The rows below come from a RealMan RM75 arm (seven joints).
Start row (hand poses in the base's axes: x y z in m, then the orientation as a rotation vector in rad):
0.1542 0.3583 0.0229 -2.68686 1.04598 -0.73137
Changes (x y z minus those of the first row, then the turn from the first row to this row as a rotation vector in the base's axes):
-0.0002 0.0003 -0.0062 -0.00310 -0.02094 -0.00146
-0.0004 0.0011 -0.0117 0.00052 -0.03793 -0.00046
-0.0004 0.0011 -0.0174 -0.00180 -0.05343 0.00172
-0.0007 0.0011 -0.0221 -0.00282 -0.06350 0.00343
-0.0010 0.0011 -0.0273 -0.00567 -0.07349 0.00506
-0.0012 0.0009 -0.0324 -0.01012 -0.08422 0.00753
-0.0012 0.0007 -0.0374 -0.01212 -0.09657 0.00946
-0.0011 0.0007 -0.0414 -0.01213 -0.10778 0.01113
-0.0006 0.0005 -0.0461 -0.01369 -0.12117 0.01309
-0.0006 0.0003 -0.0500 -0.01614 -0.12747 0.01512
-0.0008 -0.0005 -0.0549 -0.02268 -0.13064 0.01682
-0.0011 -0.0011 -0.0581 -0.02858 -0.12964 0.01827
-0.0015 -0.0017 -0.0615 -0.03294 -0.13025 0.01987
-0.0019 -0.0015 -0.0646 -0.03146 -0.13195 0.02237
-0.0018 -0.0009 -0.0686 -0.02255 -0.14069 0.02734
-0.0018 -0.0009 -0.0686 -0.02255 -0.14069 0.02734
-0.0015 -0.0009 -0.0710 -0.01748 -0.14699 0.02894
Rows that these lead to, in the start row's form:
0.1540 0.3586 0.0167 -2.67537 1.04286 -0.76032
0.1538 0.3594 0.0112 -2.66151 1.03771 -0.77885
0.1538 0.3594 0.0055 -2.65382 1.03068 -0.79949
0.1535 0.3594 0.0008 -2.64844 1.02572 -0.81244
0.1532 0.3594 -0.0044 -2.64453 1.02070 -0.82661
0.1530 0.3592 -0.0095 -2.64162 1.01413 -0.84268
0.1530 0.3590 -0.0145 -2.63535 1.00814 -0.85900
0.1531 0.3590 -0.0185 -2.62809 1.00297 -0.87242
0.1536 0.3588 -0.0232 -2.62058 0.99667 -0.88955
0.1536 0.3586 -0.0271 -2.61874 0.99195 -0.89866
0.1534 0.3578 -0.0320 -2.62225 0.98806 -0.90709
0.1531 0.3572 -0.0352 -2.62813 0.98562 -0.91004
0.1527 0.3566 -0.0386 -2.63167 0.98273 -0.91376
0.1523 0.3568 -0.0417 -2.63007 0.97894 -0.91423
0.1524 0.3574 -0.0457 -2.61830 0.97072 -0.91715
0.1524 0.3574 -0.0457 -2.61830 0.97072 -0.91715
0.1527 0.3574 -0.0481 -2.61026 0.96743 -0.92063

